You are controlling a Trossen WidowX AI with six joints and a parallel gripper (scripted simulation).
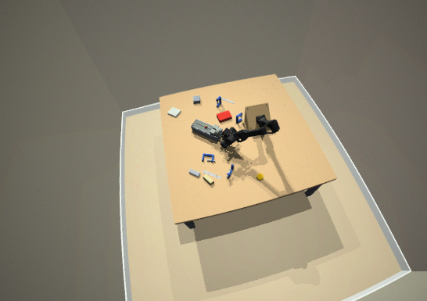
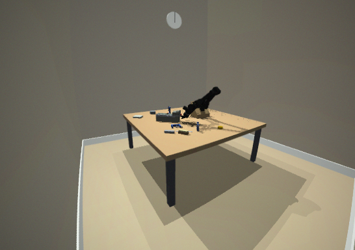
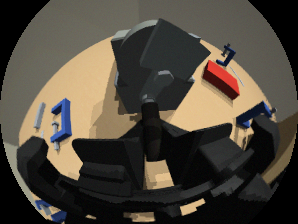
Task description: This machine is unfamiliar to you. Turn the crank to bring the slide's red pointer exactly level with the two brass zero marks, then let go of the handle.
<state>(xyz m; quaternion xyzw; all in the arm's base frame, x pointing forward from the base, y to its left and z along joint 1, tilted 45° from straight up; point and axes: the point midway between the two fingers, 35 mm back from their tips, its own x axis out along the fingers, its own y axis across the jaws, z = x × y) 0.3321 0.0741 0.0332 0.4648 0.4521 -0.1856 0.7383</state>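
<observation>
The dark crank handle is 10 mm behind my gripper tip, 10 mm to the left of it and 30 mm above it. From my gripper tip the other things lie so: red pointer 110 mm ahead, 120 mm to the right, 50 mm above; then tan block 190 mm ahead, 320 mm to the left, 20 mm below; then yellow disc 190 mm behind, 400 mm to the left, 30 mm below.
</observation>
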